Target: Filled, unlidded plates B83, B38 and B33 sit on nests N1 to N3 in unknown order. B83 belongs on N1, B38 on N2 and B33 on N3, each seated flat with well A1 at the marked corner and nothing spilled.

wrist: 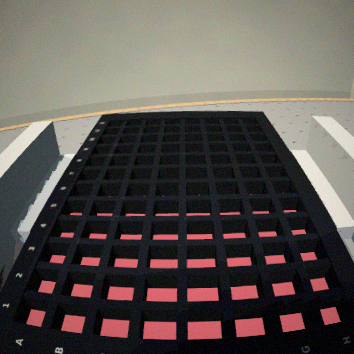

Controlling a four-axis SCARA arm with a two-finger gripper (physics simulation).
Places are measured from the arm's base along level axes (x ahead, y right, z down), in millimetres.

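Where they show: gripper, between the fingertips: [181,138].
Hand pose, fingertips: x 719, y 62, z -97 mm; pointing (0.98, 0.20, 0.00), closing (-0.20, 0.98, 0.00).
Note:
After its pixels a point has its place.
A black well plate [183,200] {x 686, y 56, z -94 mm} fills the middle and lower part of the wrist view. Pink-red liquid shows in the wells of its near rows; the far wells look dark. The row letters A and B stand at the near left, G and H at the near right, and the numbers run up the left edge from 1, so well A1 is at the near left corner. My gripper [181,138] {x 719, y 63, z -97 mm} is shut on this plate, one pale finger along each long side. No plate label shows, so I cannot tell which plate it is. The nests do not show.
A grey table top with small dark holes [295,111] {x 950, y 269, z -13 mm} lies behind the plate, ending in a thin orange edge line [180,103] {x 1045, y 124, z -1 mm}. A plain grey-beige wall [175,50] stands beyond it.

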